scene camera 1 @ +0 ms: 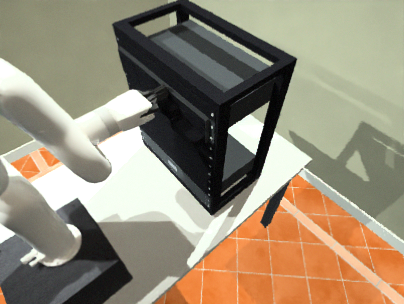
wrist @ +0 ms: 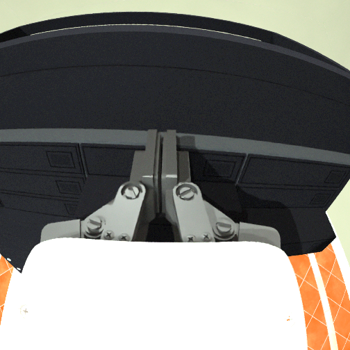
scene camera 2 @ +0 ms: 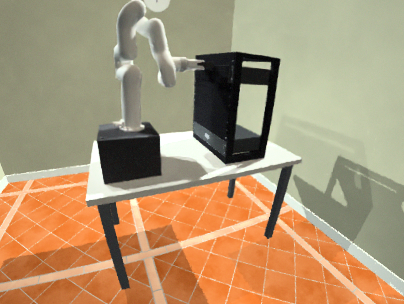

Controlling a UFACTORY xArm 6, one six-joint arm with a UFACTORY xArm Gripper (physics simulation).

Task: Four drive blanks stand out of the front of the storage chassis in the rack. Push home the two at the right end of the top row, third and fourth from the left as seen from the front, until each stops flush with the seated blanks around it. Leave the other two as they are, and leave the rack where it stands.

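Seen in the pictures: gripper, fingertip midpoint: (scene camera 1: 166, 89) (scene camera 2: 213, 65); arm's base at its link origin: (scene camera 1: 60, 245) (scene camera 2: 132, 128).
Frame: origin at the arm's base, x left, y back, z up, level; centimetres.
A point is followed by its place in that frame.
Note:
My gripper (scene camera 1: 164, 89) {y -46.2, x -0.8, z 32.5 cm} (scene camera 2: 202, 64) (wrist: 161, 148) is shut and empty, its fingertips at the chassis front, over the upper edge of the third top-row blank (wrist: 112, 160). That blank looks level or nearly level with its neighbours; the fingers hide its middle. The fourth blank (wrist: 285, 167), to the right in the wrist view, looks flush under the grey chassis lip (wrist: 50, 135). Dark shapes below the top row seem to stand out, partly hidden by the gripper and shadow; I cannot tell their depth. The black rack (scene camera 1: 215, 165) {y -46.3, x -20.5, z 14.8 cm} (scene camera 2: 231, 115) {y -46.6, x -20.7, z 7.8 cm} (wrist: 150, 19) stands upright.
The rack stands on the white table (scene camera 1: 130, 195) {y -29.0, x 11.1, z -21.0 cm} (scene camera 2: 175, 145) {y -31.9, x 18.4, z -21.0 cm}. The arm's black base block (scene camera 1: 100, 260) {y -6.0, x -12.6, z -0.1 cm} (scene camera 2: 130, 157) {y 4.5, x -15.3, z -9.0 cm} stands at the opposite end, facing the rack's front. The rack's top frame rises above the chassis, and walls stand behind the table.

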